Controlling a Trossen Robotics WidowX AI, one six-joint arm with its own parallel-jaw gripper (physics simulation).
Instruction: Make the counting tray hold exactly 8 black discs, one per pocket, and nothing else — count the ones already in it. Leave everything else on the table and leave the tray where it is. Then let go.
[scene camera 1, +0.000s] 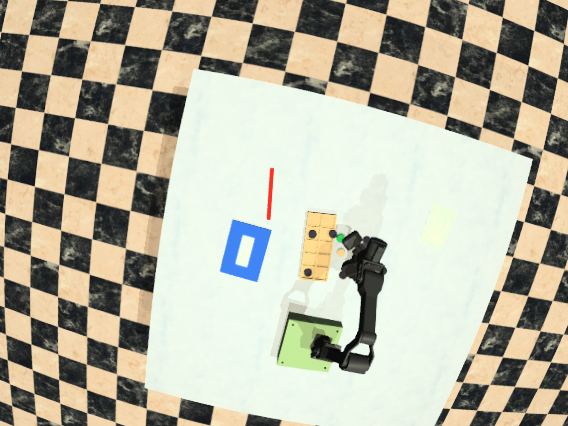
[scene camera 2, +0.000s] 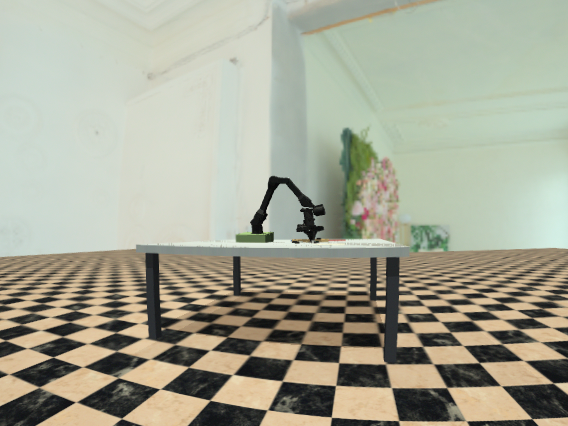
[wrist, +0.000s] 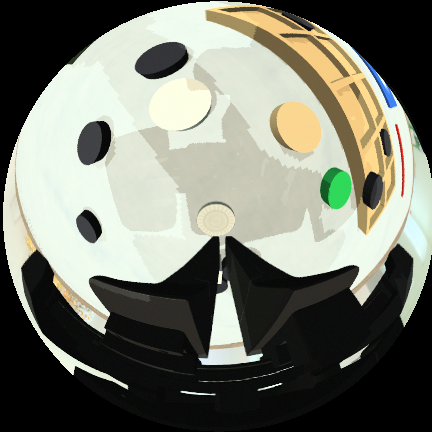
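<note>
The tan counting tray (scene camera 1: 322, 260) (wrist: 320, 89) holds black discs in three pockets: one disc (scene camera 1: 312, 234) (wrist: 385, 142), one disc (scene camera 1: 333, 233) (wrist: 372, 190) near the gripper side, and one disc (scene camera 1: 307, 272) (wrist: 300, 21) at the far end. Three loose black discs (wrist: 161, 60) (wrist: 94, 142) (wrist: 89, 226) lie flat in the wrist view. More black (wrist: 222, 287) shows through the gap between the fingers, mostly hidden behind them. My gripper (wrist: 221, 241) (scene camera 2: 312, 240) is shut, its tips down near the table; no held disc shows between the tips.
Loose on the table are a green disc (scene camera 1: 340, 238) (wrist: 336, 188), a tan disc (scene camera 1: 340, 252) (wrist: 295, 126), a cream disc (wrist: 181, 104) and a ribbed cream disc (wrist: 215, 219) before the tips. A blue frame (scene camera 1: 228, 250), red bar (scene camera 1: 270, 194) and pale yellow sheet (scene camera 1: 438, 226) lie farther off.
</note>
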